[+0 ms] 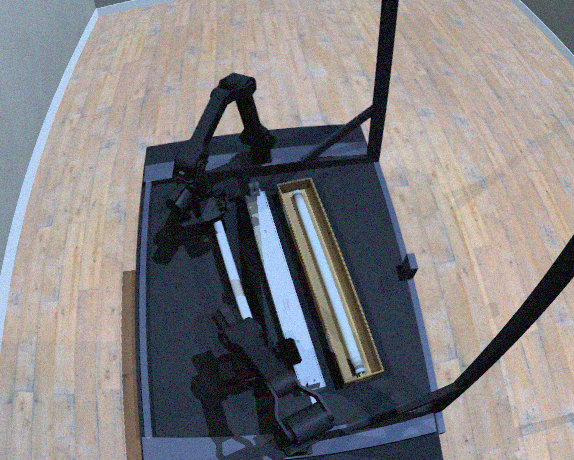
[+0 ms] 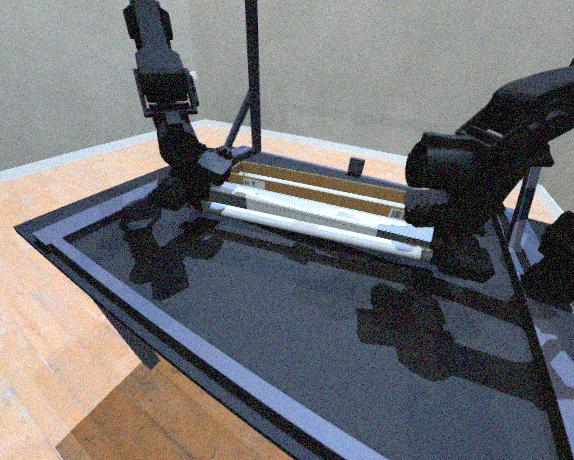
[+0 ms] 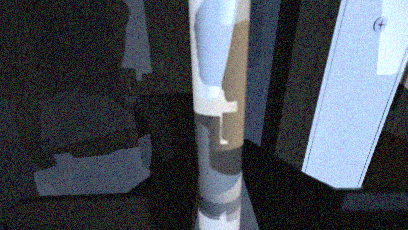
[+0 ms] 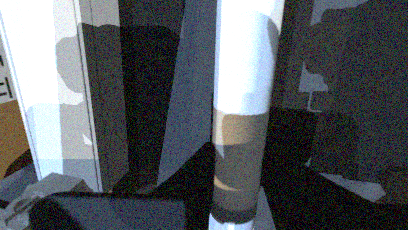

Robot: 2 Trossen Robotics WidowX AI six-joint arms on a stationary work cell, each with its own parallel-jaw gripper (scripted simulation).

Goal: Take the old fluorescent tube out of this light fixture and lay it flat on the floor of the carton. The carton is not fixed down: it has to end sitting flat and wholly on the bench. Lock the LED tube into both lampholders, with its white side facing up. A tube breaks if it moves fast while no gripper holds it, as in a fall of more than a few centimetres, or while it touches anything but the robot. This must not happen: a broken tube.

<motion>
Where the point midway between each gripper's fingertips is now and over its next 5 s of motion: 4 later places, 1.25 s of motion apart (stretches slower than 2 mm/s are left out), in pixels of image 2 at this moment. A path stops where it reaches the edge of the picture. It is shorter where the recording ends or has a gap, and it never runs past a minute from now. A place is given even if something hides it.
The left gripper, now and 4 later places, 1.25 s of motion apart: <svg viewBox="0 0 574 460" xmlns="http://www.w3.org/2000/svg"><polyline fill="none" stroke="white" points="432,257 424,270 429,266 425,270 438,246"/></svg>
The right gripper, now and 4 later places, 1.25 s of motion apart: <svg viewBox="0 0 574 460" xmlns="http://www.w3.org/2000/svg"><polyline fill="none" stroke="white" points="203,207 204,215 204,218 204,209 204,221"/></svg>
</motion>
